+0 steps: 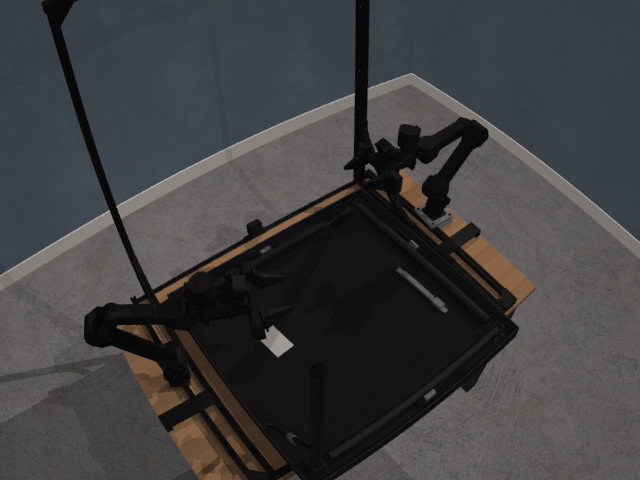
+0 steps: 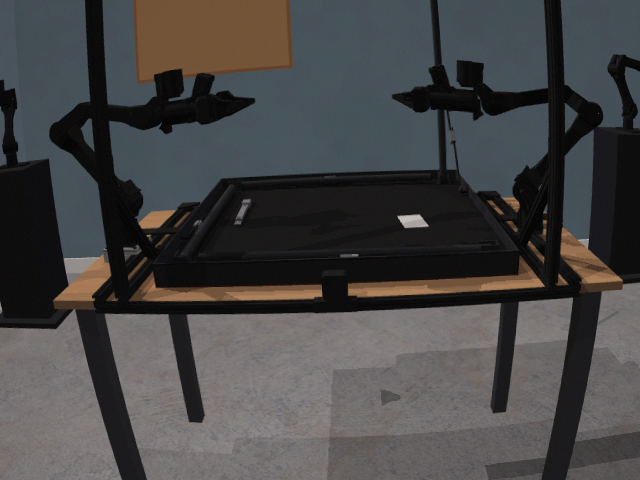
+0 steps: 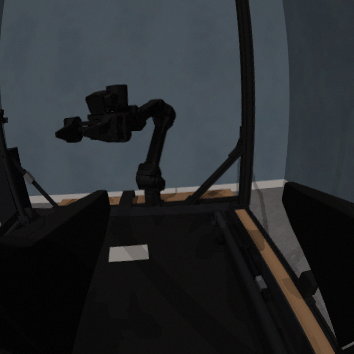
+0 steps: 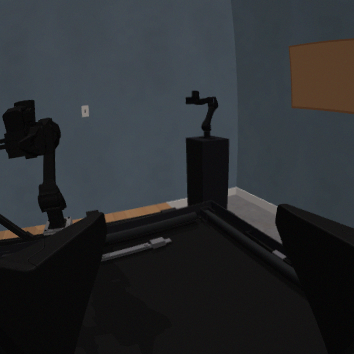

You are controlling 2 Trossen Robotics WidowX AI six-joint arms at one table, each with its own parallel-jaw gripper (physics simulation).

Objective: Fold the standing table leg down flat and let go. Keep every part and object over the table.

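Frame: origin at the left arm's base, x back, y up, z left, level; centimetres.
Where they show: left gripper, fingertip midpoint: [image 1: 352,176] [image 2: 250,102] [image 3: 198,196]; right gripper, fingertip midpoint: [image 1: 289,292] [image 2: 397,95] [image 3: 68,133] [image 4: 192,218]; left arm's base at its link origin: [image 1: 434,211] [image 2: 127,243] [image 4: 57,223]; right arm's base at its link origin: [image 1: 179,377] [image 2: 530,229] [image 3: 152,202].
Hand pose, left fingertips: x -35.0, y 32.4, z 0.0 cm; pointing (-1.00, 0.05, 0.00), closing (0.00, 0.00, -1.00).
Things, the pixels of their top centre, and the offset from my left fingertips. "pt": a spot on its surface instead. Level surfaces: height alone.
- white card at a spot on its surface: [image 2: 412,221] [image 3: 129,252] [image 1: 274,339] pt dx -35.0, dy -32.2, dz +14.3 cm
- grey bar at its top centre: [image 4: 131,246] [image 2: 242,207] [image 1: 422,287] dx +10.0, dy -30.0, dz +23.8 cm
- wooden bench at its surface level: dy -35.7 cm
The standing table leg [image 1: 317,408] [image 2: 442,149] [image 3: 15,195] is a dark upright tube at one corner of the upturned black table [image 2: 413,269]. A thin brace [image 2: 452,135] [image 3: 28,178] with a light sleeve runs beside it. Folded legs [image 1: 423,263] [image 1: 382,416] [image 1: 305,236] lie flat along the table's sides. My left gripper [image 1: 360,176] [image 2: 253,100] [image 3: 198,196] is open and empty, high above the table, far from the standing leg. My right gripper [image 1: 287,292] [image 2: 393,96] [image 4: 192,218] is open and empty, also high and apart from the leg.
A white card [image 1: 278,343] [image 2: 412,221] [image 3: 129,253] and a grey bar [image 1: 421,290] [image 2: 242,211] [image 4: 135,249] lie inside the table's raised rim. Tall dark frame posts [image 1: 361,77] [image 2: 554,155] rise from the wooden bench [image 1: 501,268].
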